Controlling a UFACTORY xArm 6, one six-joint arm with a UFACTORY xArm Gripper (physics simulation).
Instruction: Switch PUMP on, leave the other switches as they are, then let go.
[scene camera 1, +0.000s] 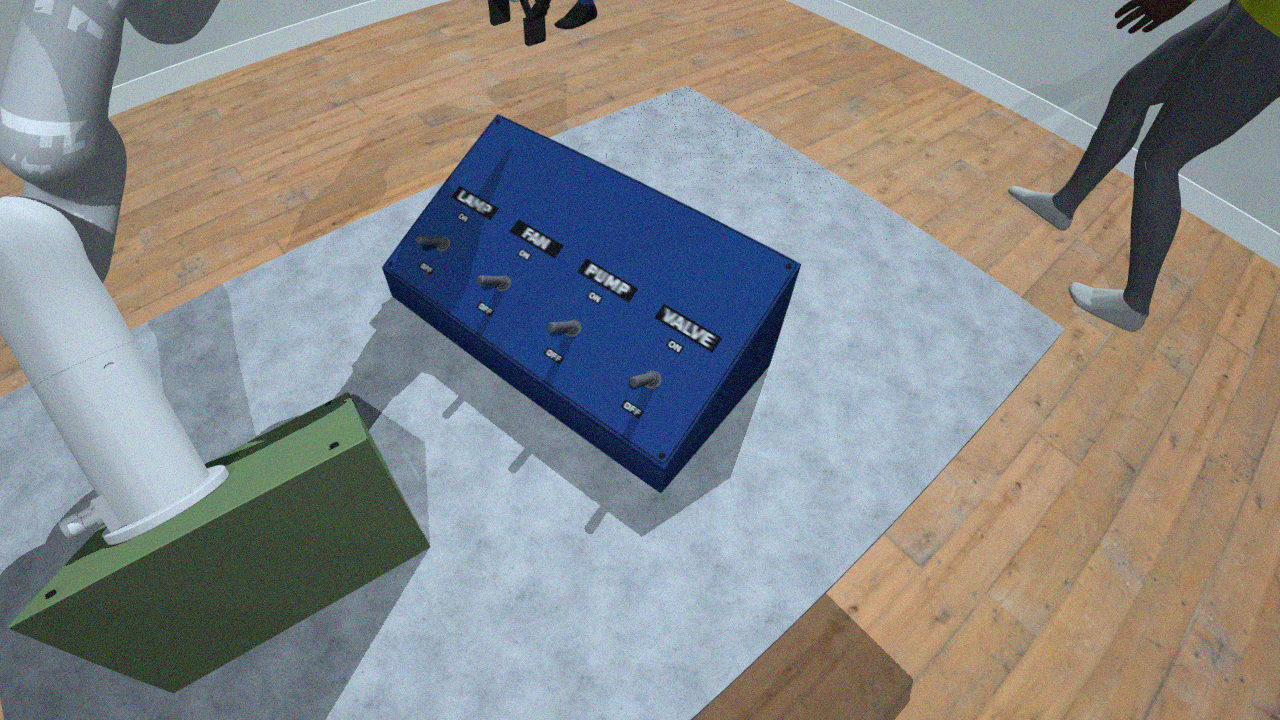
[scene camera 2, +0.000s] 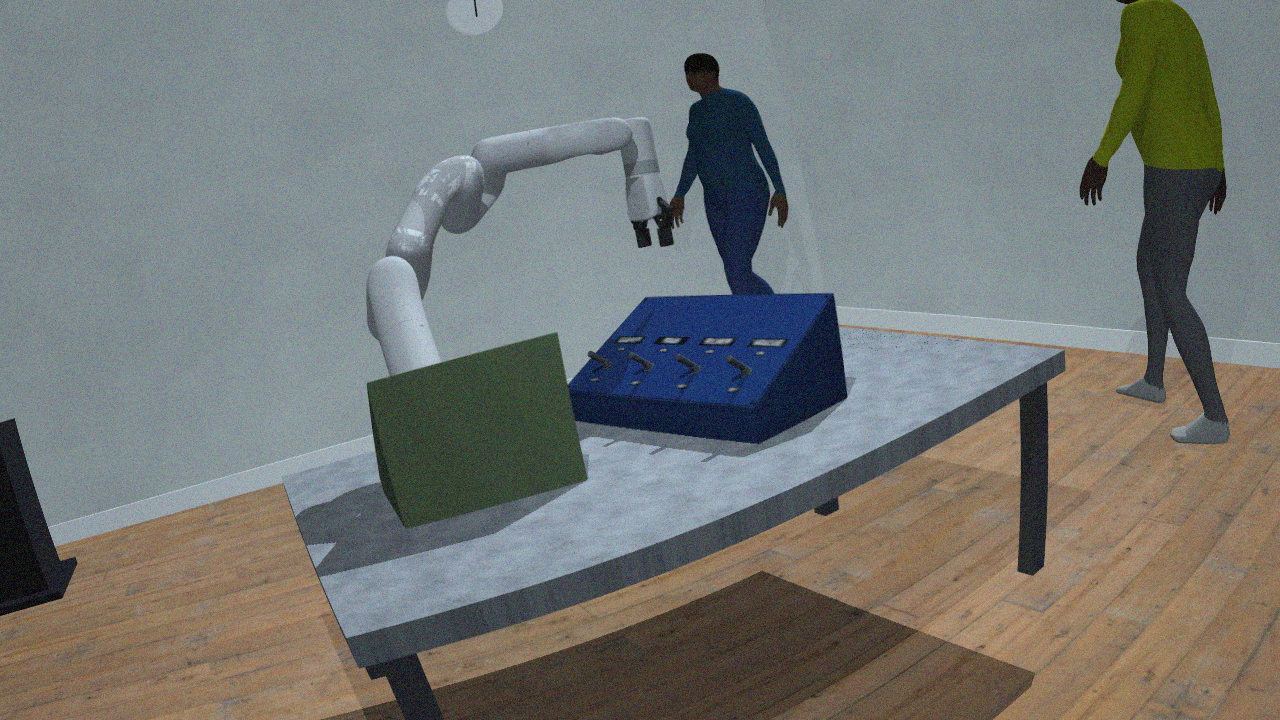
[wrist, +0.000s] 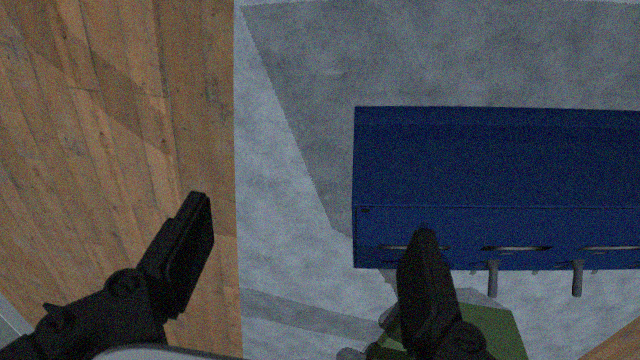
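Where they show: gripper, fingertip midpoint: (scene camera 1: 517, 32) (scene camera 2: 656, 246) (wrist: 309, 234); arm's base, link origin: (scene camera 1: 170, 507) (scene camera 2: 430, 414).
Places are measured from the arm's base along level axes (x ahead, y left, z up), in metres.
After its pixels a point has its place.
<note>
The blue switch box (scene camera 1: 626, 205) {z 0.034, x 0.603, y 0.016 m} (scene camera 2: 805, 358) {z -0.038, x 0.569, y -0.222 m} (wrist: 480, 165) {z -0.005, x 0.611, y 0.173 m} has a sloped panel with LAMP, FAN, PUMP and VALVE labels. The PUMP lever (scene camera 1: 563, 328) {z -0.021, x 0.444, y -0.056 m} (scene camera 2: 689, 366) {z -0.034, x 0.451, y -0.052 m} (wrist: 577, 278) {z -0.023, x 0.451, y -0.046 m} is third from the left. The LAMP lever (scene camera 1: 433, 242) {z -0.025, x 0.407, y 0.181 m}, FAN lever (scene camera 1: 494, 282) {z -0.025, x 0.427, y 0.063 m} and VALVE lever (scene camera 1: 644, 380) {z -0.018, x 0.463, y -0.174 m} lean the same way as it does. Which label the levers lean toward is hard to read. My gripper (scene camera 1: 517, 29) {z 0.148, x 0.655, y 0.316 m} (scene camera 2: 654, 236) {z 0.148, x 0.655, y 0.316 m} (wrist: 309, 234) {z 0.148, x 0.655, y 0.316 m} is open and empty, pointing down, high above and behind the box's LAMP end. One finger hides the LAMP lever in the wrist view.
A green box (scene camera 1: 241, 546) {z 0.040, x 0.054, y -0.113 m} (scene camera 2: 474, 429) {z -0.016, x 0.034, y -0.111 m} (wrist: 492, 327) {z -0.091, x 0.197, y -0.064 m} stands on the grey table (scene camera 1: 859, 268) {z -0.138, x 0.942, y -0.171 m} (scene camera 2: 948, 385) {z -0.139, x 0.805, y -0.359 m} (wrist: 290, 200) {z -0.139, x 0.417, y 0.362 m} by the arm's base, left of the switch box. One person in blue (scene camera 2: 729, 152) stands behind; another in yellow (scene camera 2: 1172, 89) stands at the right, both off the table.
</note>
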